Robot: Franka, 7 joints.
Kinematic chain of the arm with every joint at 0, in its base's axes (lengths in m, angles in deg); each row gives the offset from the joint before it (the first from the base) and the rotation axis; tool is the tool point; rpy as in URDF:
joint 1: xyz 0 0 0.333 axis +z
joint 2: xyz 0 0 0 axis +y
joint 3: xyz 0 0 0.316 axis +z
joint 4: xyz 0.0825 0 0 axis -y
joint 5: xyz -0.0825 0 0.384 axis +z
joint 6: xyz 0 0 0 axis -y
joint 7: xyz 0.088 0 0 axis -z
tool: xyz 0 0 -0.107 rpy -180 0 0
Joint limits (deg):
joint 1: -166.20..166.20
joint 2: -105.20..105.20
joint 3: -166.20..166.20
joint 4: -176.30..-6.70
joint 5: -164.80..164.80
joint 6: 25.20..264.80
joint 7: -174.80..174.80
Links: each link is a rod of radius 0.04 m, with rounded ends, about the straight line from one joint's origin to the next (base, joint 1, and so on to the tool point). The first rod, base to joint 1, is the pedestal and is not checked.
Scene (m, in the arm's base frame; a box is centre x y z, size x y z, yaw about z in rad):
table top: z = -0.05
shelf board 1: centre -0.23 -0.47 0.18 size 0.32 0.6 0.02 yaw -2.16
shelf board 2: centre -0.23 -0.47 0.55 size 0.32 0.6 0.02 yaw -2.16
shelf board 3: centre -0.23 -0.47 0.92 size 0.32 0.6 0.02 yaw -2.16
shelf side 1: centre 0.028 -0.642 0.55 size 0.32 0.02 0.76 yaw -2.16
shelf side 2: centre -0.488 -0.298 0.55 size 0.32 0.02 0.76 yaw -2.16
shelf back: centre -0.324 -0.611 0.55 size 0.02 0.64 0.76 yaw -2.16
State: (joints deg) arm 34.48 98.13 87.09 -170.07 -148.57 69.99 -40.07
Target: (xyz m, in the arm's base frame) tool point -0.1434 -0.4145 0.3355
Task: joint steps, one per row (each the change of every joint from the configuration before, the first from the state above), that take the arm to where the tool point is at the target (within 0.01 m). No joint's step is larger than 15 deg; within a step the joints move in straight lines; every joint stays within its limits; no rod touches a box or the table.
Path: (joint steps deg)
1: 12.86 -0.95 3.97 -1.04 -0.17 0.28 2.00
2: 12.85 -0.96 3.98 -1.04 -0.16 0.28 2.00
3: 12.86 -0.95 3.97 -1.03 -0.17 0.28 2.01
4: 12.86 -0.95 3.98 -1.04 -0.16 0.27 2.00
5: 12.85 -0.96 3.97 -1.04 -0.17 0.28 2.00
6: 12.86 -0.95 3.97 -1.04 -0.16 0.28 2.00
7: 13.92 3.08 -5.55 6.68 -1.74 8.04 -4.00
8: 13.92 3.09 -5.55 6.67 -1.73 8.04 -4.01
9: 13.92 3.08 -5.55 6.68 -1.74 8.04 -4.00

